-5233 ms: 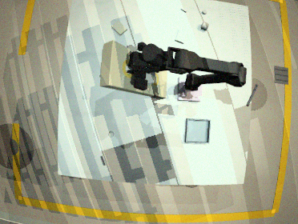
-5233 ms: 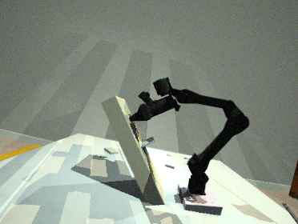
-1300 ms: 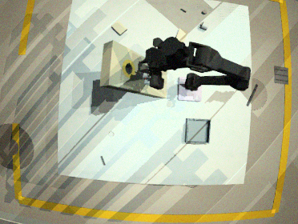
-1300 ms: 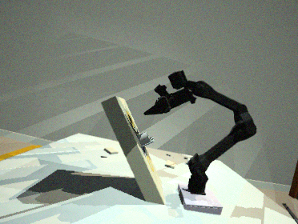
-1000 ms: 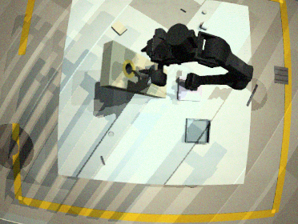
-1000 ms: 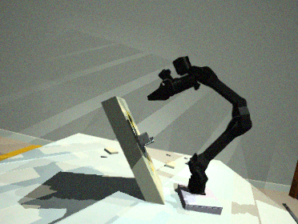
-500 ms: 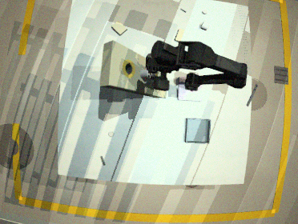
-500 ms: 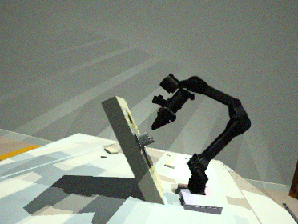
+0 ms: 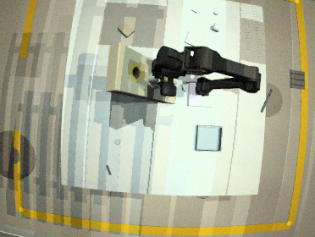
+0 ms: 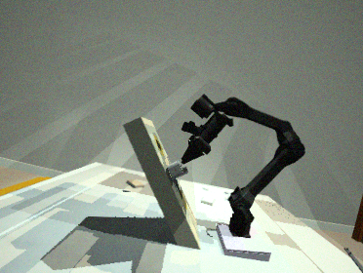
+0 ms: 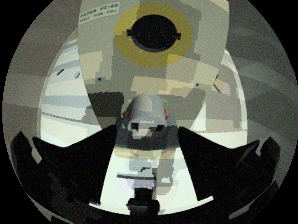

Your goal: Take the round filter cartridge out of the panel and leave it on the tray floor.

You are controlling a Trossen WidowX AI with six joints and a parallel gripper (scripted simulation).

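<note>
Right now the round filter cartridge is 3 cm below my gripper tip and 1 cm ahead of it. Also, from my gripper tip: tray 33 cm behind, 27 cm to the left, 23 cm below.
</note>
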